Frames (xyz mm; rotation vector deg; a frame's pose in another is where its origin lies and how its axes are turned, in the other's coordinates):
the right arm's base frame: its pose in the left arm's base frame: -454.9 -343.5 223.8 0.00 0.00 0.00
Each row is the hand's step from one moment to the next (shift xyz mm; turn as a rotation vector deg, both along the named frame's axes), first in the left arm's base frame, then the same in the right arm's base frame.
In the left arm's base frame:
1: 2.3 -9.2 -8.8 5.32 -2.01 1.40
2: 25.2 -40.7 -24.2 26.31 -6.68 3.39
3: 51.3 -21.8 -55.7 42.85 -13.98 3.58
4: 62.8 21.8 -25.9 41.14 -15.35 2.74
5: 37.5 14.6 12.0 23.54 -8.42 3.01
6: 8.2 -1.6 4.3 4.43 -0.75 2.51
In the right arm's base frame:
1: 2.3 -9.2 -8.8 5.32 -2.01 1.40
2: 25.2 -40.7 -24.2 26.31 -6.68 3.39
3: 51.3 -21.8 -55.7 42.85 -13.98 3.58
4: 62.8 21.8 -25.9 41.14 -15.35 2.74
5: 37.5 14.6 12.0 23.54 -8.42 3.01
6: 8.2 -1.6 4.3 4.43 -0.75 2.51

